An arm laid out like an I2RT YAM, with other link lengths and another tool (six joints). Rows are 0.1 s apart.
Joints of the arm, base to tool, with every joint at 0 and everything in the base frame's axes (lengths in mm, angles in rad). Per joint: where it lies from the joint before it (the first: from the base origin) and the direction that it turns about. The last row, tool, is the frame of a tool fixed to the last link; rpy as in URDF.
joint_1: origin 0 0 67.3 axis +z
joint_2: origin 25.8 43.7 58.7 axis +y
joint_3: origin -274.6 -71.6 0 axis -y
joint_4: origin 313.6 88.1 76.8 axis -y
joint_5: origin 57 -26.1 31.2 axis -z
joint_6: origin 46.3 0 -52.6 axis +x
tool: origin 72 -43 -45 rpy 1.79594 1.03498 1.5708
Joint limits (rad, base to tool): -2.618..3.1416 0..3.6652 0..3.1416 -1.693..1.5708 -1.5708..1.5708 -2.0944..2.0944
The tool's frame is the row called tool.
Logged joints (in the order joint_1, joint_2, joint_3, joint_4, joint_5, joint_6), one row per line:
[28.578 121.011 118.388 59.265 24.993 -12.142]
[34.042 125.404 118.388 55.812 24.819 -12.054]
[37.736 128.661 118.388 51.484 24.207 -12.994]
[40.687 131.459 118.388 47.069 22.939 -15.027]
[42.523 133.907 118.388 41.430 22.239 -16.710]
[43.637 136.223 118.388 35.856 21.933 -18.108]
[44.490 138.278 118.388 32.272 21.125 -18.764]
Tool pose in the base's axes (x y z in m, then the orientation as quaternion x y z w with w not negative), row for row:
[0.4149 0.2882 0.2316 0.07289 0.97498 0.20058 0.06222]
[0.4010 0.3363 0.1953 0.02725 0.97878 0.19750 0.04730]
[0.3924 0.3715 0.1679 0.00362 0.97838 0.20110 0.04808]
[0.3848 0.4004 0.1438 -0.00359 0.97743 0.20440 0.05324]
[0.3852 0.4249 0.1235 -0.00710 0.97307 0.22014 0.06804]
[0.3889 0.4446 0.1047 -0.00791 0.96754 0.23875 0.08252]
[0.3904 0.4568 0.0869 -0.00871 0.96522 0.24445 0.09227]
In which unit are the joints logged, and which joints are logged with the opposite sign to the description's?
The joints are logged in degrees. Opposite sign: joint_4, joint_5, joint_6.
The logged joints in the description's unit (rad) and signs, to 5 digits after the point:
[0.49878 2.11204 2.06626 -1.03437 -0.43621 0.21192]
[0.59414 2.18871 2.06626 -0.97410 -0.43317 0.21038]
[0.65862 2.24556 2.06626 -0.89857 -0.42249 0.22679]
[0.71012 2.29439 2.06626 -0.82151 -0.40036 0.26227]
[0.74217 2.33712 2.06626 -0.72309 -0.38814 0.29164]
[0.76161 2.37754 2.06626 -0.62581 -0.38280 0.31604]
[0.77650 2.41341 2.06626 -0.56325 -0.36870 0.32749]

